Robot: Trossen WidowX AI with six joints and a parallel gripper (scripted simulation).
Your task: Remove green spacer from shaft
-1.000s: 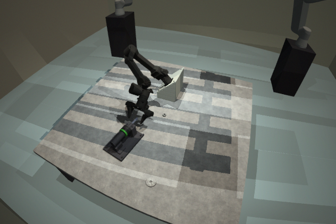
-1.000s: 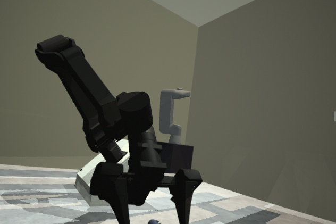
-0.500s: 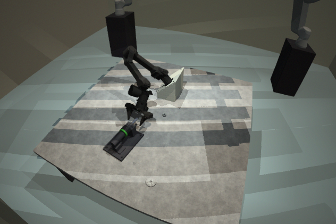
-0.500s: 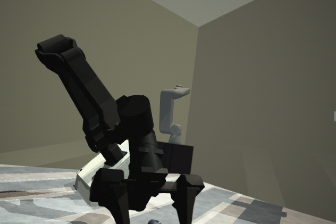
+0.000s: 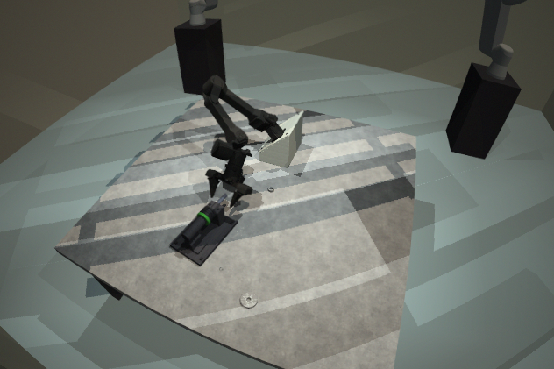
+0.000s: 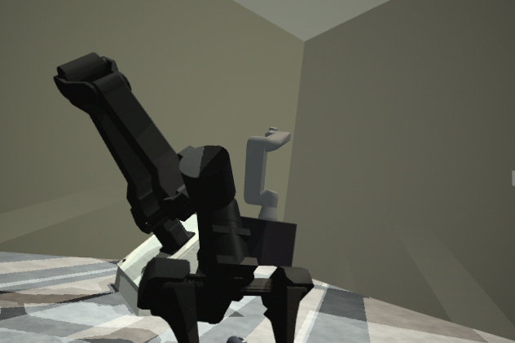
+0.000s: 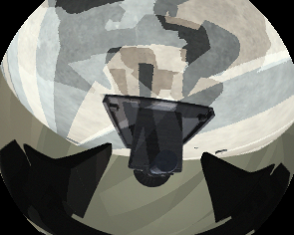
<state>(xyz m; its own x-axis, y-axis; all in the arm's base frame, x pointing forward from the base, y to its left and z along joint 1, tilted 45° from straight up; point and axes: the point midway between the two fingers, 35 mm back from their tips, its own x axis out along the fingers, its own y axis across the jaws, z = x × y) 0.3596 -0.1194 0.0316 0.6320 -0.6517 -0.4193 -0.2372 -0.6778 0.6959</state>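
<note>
The blue-grey shaft is 7 cm ahead of my gripper tip, 2 cm to the right of it and 1 cm above it. Also, from my gripper tip: green spacer: 10 cm ahead, 2 cm to the right, 1 cm above.
</note>
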